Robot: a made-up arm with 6 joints.
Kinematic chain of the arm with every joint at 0, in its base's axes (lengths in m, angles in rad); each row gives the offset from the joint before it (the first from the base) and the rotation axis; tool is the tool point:
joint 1: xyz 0 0 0.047 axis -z
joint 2: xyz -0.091 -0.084 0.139 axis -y
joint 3: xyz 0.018 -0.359 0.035 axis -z
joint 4: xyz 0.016 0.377 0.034 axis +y
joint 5: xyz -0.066 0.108 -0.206 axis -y
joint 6: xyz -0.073 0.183 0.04 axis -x
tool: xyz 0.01 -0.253 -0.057
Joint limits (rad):
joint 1: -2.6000..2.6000
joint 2: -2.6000..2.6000
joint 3: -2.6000..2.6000
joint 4: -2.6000..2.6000
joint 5: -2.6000..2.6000
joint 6: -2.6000..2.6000
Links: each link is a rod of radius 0.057 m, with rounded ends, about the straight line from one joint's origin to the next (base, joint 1, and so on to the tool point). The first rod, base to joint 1, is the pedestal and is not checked.
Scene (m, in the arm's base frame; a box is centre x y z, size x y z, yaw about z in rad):
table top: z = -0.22
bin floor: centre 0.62 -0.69 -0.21 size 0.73 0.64 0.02 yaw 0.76
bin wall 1: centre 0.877 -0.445 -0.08 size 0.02 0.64 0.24 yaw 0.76
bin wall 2: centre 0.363 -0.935 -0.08 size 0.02 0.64 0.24 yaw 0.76
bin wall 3: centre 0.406 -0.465 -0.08 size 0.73 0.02 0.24 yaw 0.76
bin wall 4: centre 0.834 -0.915 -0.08 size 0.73 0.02 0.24 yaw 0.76
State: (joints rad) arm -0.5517 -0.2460 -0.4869 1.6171 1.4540 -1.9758
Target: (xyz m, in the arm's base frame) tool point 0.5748 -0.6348 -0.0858
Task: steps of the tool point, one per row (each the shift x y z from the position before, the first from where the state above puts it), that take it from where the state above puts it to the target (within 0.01 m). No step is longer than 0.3 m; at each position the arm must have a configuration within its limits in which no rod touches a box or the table.
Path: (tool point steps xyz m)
1: 0.1211 -0.2597 -0.0410
2: 0.2197 -0.1929 -0.0332
3: 0.2803 -0.0905 -0.0232
4: 0.2914 0.0258 -0.0116
5: 0.1673 0.0225 -0.1529
6: 0.1590 0.0897 -0.1457

